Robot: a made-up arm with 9 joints. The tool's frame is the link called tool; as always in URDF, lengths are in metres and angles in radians.
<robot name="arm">
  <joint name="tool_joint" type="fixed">
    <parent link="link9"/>
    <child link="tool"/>
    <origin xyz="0.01 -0.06 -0.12" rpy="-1.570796 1.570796 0"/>
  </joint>
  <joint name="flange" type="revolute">
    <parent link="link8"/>
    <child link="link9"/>
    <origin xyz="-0.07 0.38 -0.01" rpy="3.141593 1.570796 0"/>
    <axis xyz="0 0 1"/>
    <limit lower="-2.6" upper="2.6" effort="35" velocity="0.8"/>
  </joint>
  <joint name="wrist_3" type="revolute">
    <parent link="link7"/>
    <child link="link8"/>
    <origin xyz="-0.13 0.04 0.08" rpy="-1.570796 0 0"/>
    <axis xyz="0 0 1"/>
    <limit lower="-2.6" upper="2.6" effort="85" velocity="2.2"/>
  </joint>
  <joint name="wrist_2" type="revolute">
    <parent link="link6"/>
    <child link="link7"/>
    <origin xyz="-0.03 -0.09 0.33" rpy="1.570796 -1.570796 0"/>
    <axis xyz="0 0 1"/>
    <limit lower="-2.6" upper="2.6" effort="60" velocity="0.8"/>
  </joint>
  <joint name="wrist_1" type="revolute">
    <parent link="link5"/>
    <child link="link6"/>
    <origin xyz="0.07 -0.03 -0.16" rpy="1.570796 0 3.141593"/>
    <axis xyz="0 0 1"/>
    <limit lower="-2.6" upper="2.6" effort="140" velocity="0.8"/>
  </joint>
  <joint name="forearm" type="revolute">
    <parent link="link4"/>
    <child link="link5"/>
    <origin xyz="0.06 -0.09 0.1" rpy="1.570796 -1.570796 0"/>
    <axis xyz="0 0 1"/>
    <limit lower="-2.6" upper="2.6" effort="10" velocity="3"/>
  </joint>
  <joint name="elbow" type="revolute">
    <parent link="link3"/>
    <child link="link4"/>
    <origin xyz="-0.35 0.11 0.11" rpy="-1.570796 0 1.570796"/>
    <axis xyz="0 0 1"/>
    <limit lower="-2.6" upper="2.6" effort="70" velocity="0.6"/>
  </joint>
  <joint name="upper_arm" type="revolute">
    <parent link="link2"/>
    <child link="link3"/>
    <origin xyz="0.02 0.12 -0.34" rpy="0 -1.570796 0"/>
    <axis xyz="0 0 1"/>
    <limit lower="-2.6" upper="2.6" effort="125" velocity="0.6"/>
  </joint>
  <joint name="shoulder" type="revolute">
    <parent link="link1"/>
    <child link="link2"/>
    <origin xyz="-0.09 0.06 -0.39" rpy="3.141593 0 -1.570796"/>
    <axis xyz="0 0 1"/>
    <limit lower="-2.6" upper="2.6" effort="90" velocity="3.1"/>
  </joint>
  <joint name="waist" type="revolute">
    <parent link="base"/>
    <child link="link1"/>
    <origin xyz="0 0 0.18" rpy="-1.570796 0 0"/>
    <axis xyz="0 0 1"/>
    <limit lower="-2.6" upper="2.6" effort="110" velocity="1.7"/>
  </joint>
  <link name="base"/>
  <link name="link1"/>
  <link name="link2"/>
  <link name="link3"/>
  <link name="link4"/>
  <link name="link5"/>
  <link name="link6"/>
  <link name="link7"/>
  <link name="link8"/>
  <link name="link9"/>
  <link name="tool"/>
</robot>
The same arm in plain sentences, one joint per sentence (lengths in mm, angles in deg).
The arm has nine revolute joints in a row. What follows holds with every joint at zero, and every direction is one of the base frame's. Joint 1 lies 180 mm along +z from the base frame's origin and rotates about +y, from -148.97 to 148.97 deg. Joint 2 lies 90 mm along -x and 390 mm along -y and 60 mm along -z from joint 1 and rotates about -y, from -148.97 to 148.97 deg. Joint 3 lies 120 mm along -x and 340 mm along +y and 20 mm along +z from joint 2 and rotates about -z, from -148.97 to 148.97 deg. Joint 4 lies 110 mm along -x and 350 mm along +y and 110 mm along -z from joint 3 and rotates about +y, from -148.97 to 148.97 deg. Joint 5 lies 60 mm along -x and 100 mm along +y and 90 mm along -z from joint 4 and rotates about -z, from -148.97 to 148.97 deg. Joint 6 lies 30 mm along -x and 70 mm along +y and 160 mm along +z from joint 5 and rotates about +x, from -148.97 to 148.97 deg. Joint 7 lies 330 mm along +x and 30 mm along +y and 90 mm along +z from joint 6 and rotates about +z, from -148.97 to 148.97 deg. Joint 8 lies 130 mm along -x and 40 mm along +y and 80 mm along +z from joint 7 and rotates about +y, from -148.97 to 148.97 deg. Joint 9 lies 70 mm along -x and 10 mm along -y and 380 mm along -z from joint 8 and rotates about -x, from -148.97 to 148.97 deg. The tool frame, which is the frame that the pose is given for, lies 120 mm along +x and 10 mm along -y and 60 mm along -z from joint 9; its axes are the base frame's turned by roll 0, pitch 0 and yaw 0 deg (as in URDF: about the fixed x, then y, then z).
